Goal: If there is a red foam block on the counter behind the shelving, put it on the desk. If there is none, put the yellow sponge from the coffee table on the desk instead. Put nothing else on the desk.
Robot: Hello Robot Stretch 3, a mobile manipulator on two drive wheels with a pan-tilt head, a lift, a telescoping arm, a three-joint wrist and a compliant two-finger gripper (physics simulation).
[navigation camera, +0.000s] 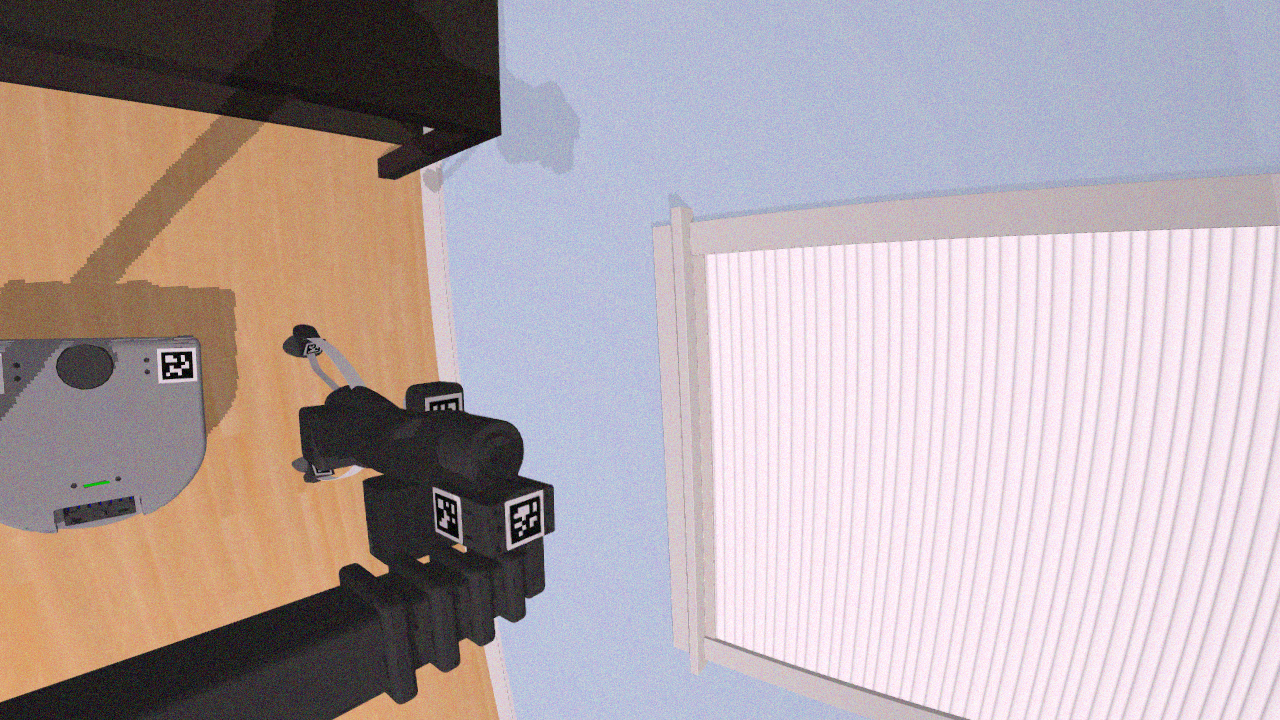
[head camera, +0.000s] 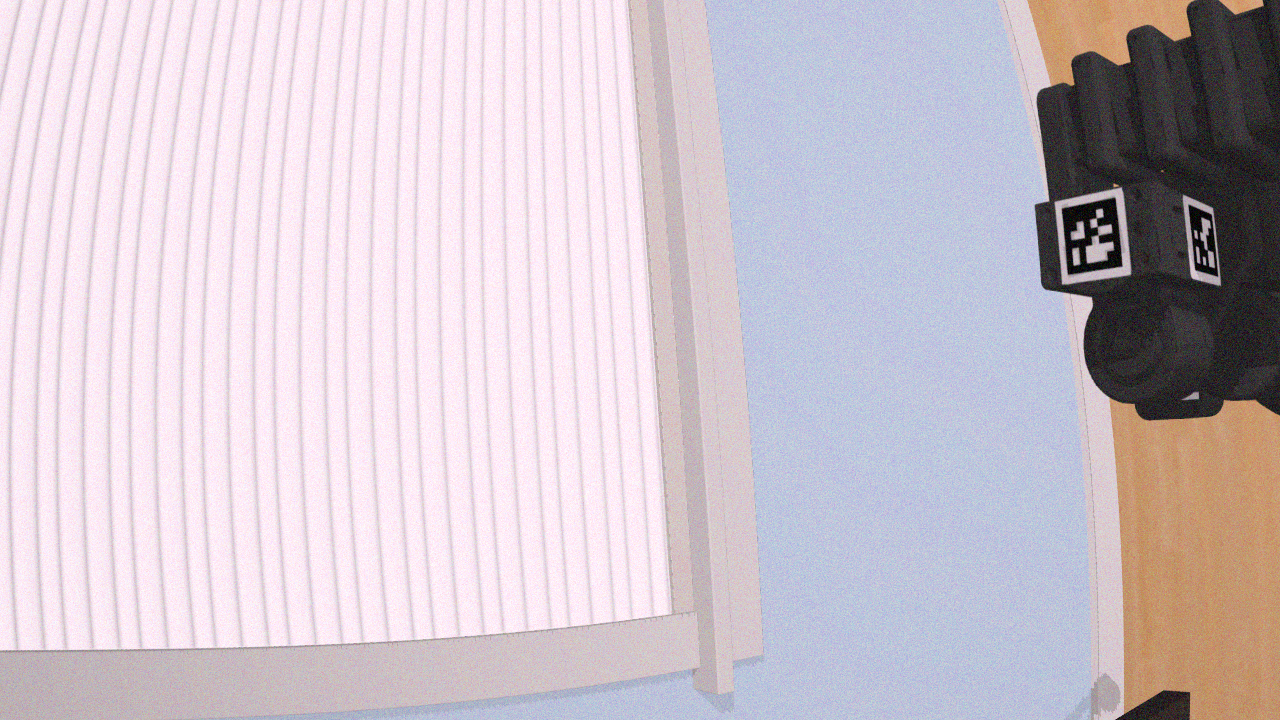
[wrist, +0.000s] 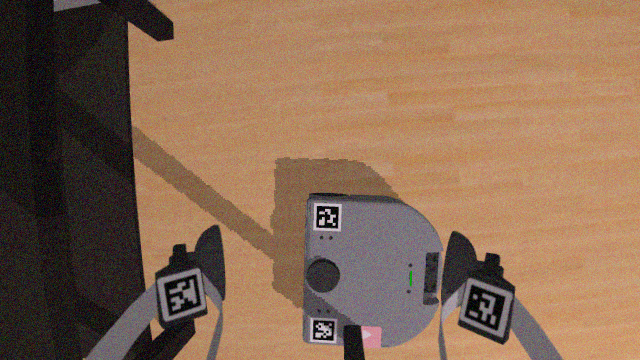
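Pixels of known places: gripper, between the fingertips: [navigation camera: 302, 402]; robot's base, origin of its link: [navigation camera: 86, 364].
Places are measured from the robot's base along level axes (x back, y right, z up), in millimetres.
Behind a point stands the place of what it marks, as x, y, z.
My gripper [navigation camera: 308, 405] @(21, 190, 666) [wrist: 333, 255] @(21, 190, 666) is open, with its two fingers wide apart and no object between them. It hangs above the wooden floor beside my grey base. In the head view part of my wrist shows at the right edge, and the fingers are out of view. A dark table [navigation camera: 402, 53] @(-543, 411, 450) [wrist: 90, 200], which looks like the coffee table, is at the top left of the navigation view and along the left of the wrist view; part of it shows. The yellow sponge, a red foam block, the counter, the shelving and the desk do not show in these views.
A light blue wall [head camera: 913, 358] @(66, 787, 484) [navigation camera: 572, 358] @(5, 780, 523) stands past my wrist. It bears a white ribbed panel [head camera: 358, 358] @(49, 780, 1140) [navigation camera: 984, 447] @(101, 785, 1289) in a pale frame, like a window blind. My grey base [navigation camera: 107, 420] @(87, 24, 160) [wrist: 375, 240] stands on the wooden floor [navigation camera: 268, 268] @(-197, 329, 1) [wrist: 450, 100].
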